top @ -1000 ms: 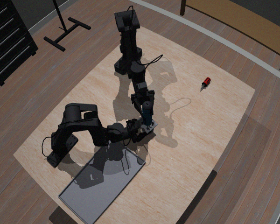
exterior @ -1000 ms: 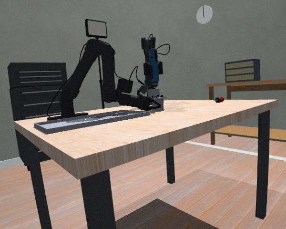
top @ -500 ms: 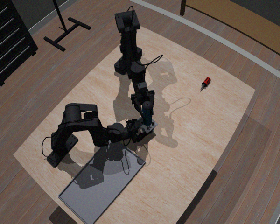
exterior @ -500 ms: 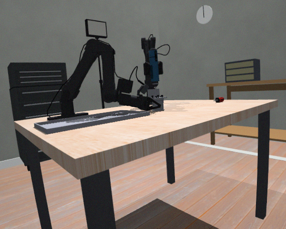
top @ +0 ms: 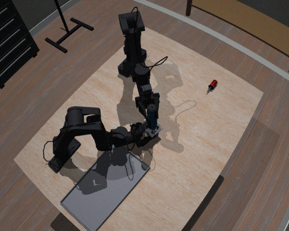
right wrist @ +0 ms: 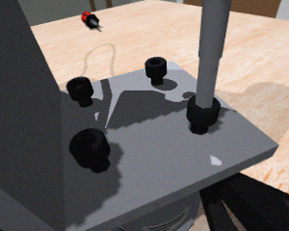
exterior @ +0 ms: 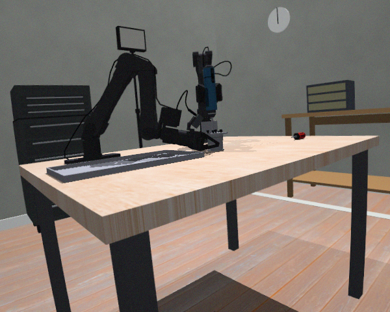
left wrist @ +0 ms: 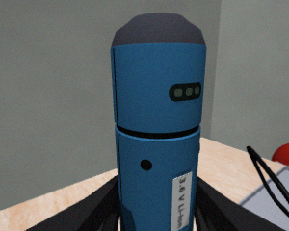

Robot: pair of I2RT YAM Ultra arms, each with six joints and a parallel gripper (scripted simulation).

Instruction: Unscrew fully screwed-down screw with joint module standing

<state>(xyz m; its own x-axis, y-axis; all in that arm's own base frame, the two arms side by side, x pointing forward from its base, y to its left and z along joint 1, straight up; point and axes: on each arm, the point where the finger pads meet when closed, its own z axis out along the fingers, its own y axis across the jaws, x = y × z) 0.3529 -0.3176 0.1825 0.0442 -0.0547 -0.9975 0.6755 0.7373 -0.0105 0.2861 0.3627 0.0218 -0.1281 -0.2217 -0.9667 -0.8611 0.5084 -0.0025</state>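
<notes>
Now: right hand 50 mm below the grey bracket. From my right hand the other things lie so: shallow grey tray (50 mm behind, 350 mm to the right, 20 mm below); small red-handled screwdriver (150 mm ahead, 410 mm to the left, 10 mm below).
</notes>
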